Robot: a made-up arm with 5 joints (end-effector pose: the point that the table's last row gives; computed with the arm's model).
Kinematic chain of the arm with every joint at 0, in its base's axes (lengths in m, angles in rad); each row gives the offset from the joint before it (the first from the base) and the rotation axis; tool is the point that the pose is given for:
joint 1: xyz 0 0 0.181 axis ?
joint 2: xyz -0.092 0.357 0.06 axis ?
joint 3: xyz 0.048 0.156 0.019 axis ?
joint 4: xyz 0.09 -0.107 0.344 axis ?
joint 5: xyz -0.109 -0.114 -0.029 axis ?
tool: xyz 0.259 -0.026 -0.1
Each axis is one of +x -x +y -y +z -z.
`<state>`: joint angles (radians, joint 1 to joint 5).
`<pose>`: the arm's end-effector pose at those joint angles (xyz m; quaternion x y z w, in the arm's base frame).
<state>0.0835 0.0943 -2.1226 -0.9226 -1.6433</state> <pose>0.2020 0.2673 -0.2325 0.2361 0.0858 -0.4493 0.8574</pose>
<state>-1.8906 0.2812 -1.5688 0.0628 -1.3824</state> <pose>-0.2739 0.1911 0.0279 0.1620 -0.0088 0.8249 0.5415</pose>
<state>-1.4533 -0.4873 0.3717 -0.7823 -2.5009</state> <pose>-0.4069 0.4028 0.6580 -0.6253 -0.7558 0.0329 0.1914</pose>
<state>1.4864 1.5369 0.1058 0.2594 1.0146</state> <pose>0.3572 0.3533 0.5053 -0.1001 -0.6420 -0.2986 0.6990</pose>
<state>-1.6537 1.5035 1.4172 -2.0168 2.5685</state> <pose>-0.9172 -0.3992 0.2930 0.1748 0.2672 -0.9306 0.1791</pose>
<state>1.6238 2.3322 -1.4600 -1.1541 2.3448</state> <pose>0.0205 0.1727 0.4096 0.1081 -0.0316 0.9713 0.2095</pose>
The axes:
joint 1: -z
joint 2: -y
joint 3: -x
joint 4: +y
joint 5: +x

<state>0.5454 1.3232 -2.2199 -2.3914 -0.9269</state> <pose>0.5392 0.0343 0.1829 0.6704 -0.3720 -0.6390 0.0624</pose>
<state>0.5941 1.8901 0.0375 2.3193 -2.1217</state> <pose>-0.1498 0.3766 0.2336 -0.7763 0.3610 0.0281 0.5160</pose>
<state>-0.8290 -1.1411 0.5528 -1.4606 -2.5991</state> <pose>-0.0991 0.7250 0.4041 -0.7369 -0.6458 0.0038 0.1998</pose>
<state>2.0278 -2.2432 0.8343 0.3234 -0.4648</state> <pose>0.3984 -0.2399 -0.1785 0.5083 0.6532 0.1087 0.5506</pose>
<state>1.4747 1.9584 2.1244 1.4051 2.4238</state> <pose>0.7334 0.2626 0.4075 0.2280 0.9539 0.1833 0.0665</pose>
